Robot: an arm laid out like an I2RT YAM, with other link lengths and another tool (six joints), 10 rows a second.
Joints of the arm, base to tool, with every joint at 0 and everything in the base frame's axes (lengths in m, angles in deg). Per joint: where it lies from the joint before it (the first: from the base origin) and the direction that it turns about. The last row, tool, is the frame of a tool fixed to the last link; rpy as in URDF.
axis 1: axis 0 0 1 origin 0.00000 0.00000 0.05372
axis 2: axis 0 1 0 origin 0.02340 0.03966 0.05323
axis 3: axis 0 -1 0 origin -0.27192 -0.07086 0.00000
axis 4: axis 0 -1 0 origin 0.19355 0.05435 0.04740
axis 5: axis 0 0 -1 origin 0.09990 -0.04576 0.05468
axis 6: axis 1 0 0 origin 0.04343 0.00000 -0.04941
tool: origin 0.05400 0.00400 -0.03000 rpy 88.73 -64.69 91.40
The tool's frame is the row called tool.
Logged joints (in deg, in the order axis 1, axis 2, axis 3, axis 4, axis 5, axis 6), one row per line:
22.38 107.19 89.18 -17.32 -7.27 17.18
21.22 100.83 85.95 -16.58 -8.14 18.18
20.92 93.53 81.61 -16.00 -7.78 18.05
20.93 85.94 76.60 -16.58 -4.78 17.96
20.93 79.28 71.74 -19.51 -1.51 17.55
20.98 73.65 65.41 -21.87 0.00 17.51
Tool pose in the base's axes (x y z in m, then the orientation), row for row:
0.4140 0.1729 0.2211 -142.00 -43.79 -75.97
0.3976 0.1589 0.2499 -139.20 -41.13 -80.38
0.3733 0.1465 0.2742 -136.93 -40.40 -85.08
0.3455 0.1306 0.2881 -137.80 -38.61 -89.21
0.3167 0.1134 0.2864 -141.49 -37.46 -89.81
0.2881 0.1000 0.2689 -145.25 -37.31 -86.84
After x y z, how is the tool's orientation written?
As a rotation vector, in degrees.
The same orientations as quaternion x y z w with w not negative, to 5 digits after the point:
-0.84529 -0.26067 -0.45223 0.11414
-0.83264 -0.24602 -0.48080 0.12257
-0.81794 -0.24133 -0.50822 0.12019
-0.81313 -0.22783 -0.52641 0.09901
-0.82180 -0.21757 -0.52163 0.07217
-0.83674 -0.21493 -0.50026 0.05849

